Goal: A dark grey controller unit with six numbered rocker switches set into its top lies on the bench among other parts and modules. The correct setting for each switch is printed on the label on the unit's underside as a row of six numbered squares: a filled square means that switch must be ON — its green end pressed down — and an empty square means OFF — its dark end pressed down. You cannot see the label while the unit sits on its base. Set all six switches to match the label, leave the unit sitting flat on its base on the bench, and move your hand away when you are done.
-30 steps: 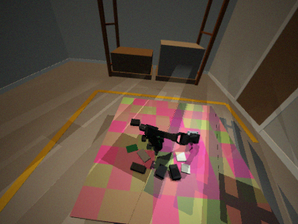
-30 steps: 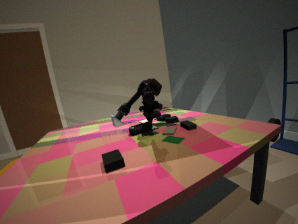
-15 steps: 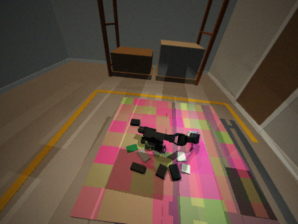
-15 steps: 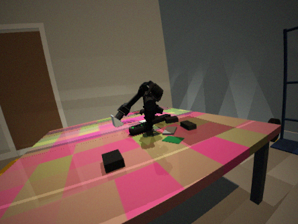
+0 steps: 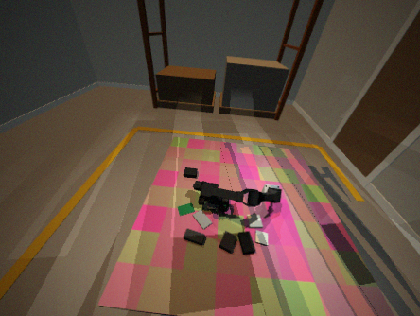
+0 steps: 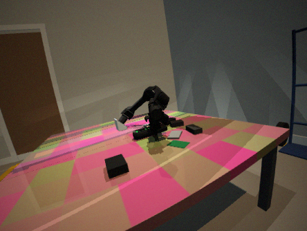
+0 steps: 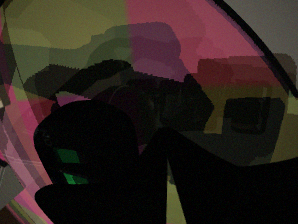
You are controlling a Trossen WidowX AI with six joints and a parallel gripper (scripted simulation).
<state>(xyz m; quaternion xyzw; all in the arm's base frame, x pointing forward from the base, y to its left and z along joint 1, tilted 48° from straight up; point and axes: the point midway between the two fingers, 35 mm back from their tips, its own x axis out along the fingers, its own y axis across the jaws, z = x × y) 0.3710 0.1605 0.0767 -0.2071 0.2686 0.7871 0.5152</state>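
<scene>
Right now my gripper tip is 7 cm short of the grey plate and 9 cm to the right of it. The rest, counted from my gripper tip: white block (25 cm behind, 4 cm to the left); then black box (23 cm ahead, 26 cm to the right, 1 cm above); then green card (18 cm ahead, 5 cm to the left, 1 cm below).
</scene>
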